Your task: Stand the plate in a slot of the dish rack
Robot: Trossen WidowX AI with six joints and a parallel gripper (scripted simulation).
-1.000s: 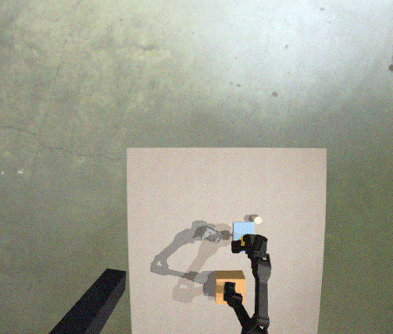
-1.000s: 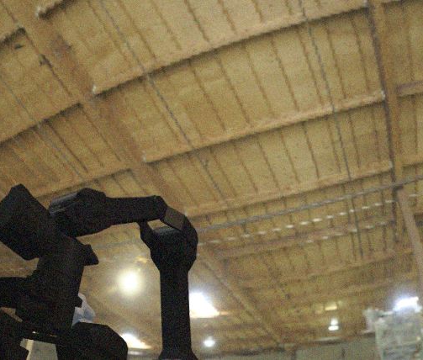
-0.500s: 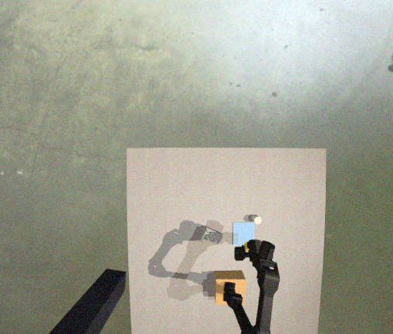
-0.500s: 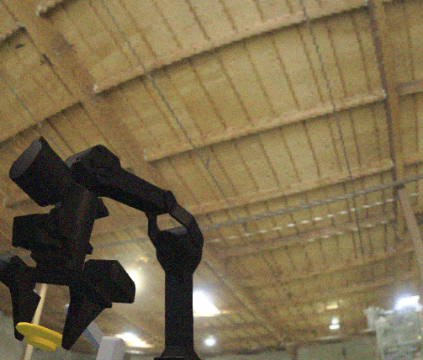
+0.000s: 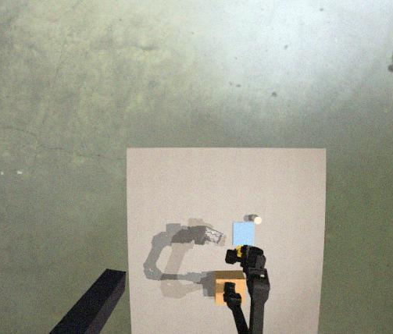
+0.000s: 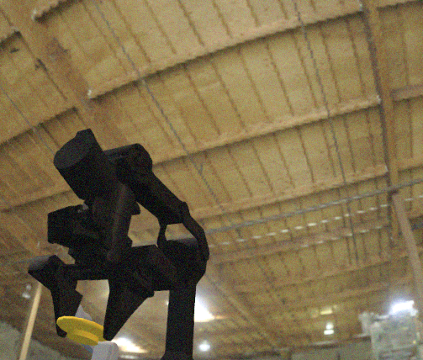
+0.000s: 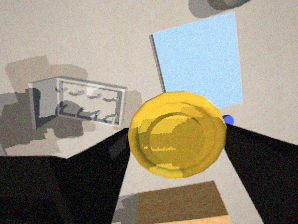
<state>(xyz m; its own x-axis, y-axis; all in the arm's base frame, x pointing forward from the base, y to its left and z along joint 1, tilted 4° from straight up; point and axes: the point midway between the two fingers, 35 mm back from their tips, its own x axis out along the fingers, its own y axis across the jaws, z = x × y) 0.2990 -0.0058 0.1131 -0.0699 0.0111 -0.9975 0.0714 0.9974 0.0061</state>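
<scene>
My gripper tip is now 10 mm past the grey dish rack, 140 mm to the right of it and 160 mm above it. Round my gripper tip: yellow plate 10 mm above; blue spoon 90 mm behind, 90 mm to the right, 180 mm below; light blue mat 20 mm ahead, 60 mm to the right, 180 mm below.
</scene>
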